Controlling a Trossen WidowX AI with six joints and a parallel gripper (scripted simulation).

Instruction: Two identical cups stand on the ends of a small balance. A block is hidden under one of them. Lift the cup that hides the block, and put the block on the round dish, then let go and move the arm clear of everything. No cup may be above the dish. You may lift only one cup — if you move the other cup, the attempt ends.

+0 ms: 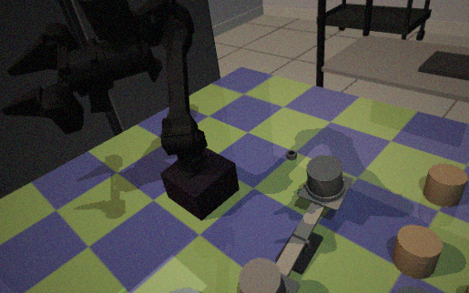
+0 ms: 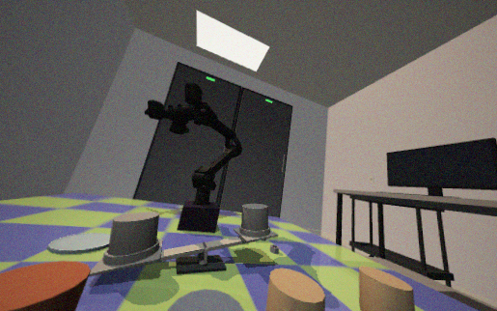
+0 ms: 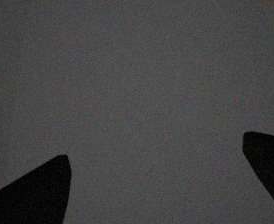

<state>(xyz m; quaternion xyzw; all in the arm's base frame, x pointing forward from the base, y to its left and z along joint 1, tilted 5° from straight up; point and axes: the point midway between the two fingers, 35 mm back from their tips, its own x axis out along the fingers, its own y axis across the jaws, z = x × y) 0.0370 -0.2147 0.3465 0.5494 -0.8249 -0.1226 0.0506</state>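
The cup lies 35 cm below my gripper tip, 31 cm ahead of it and 18 cm to the left of it. From my gripper tip the other things lie so: round dish (41 cm below, 22 cm ahead, 7 cm to the left); orange-red cylinder (47 cm ahead, 38 cm below, 18 cm to the left).
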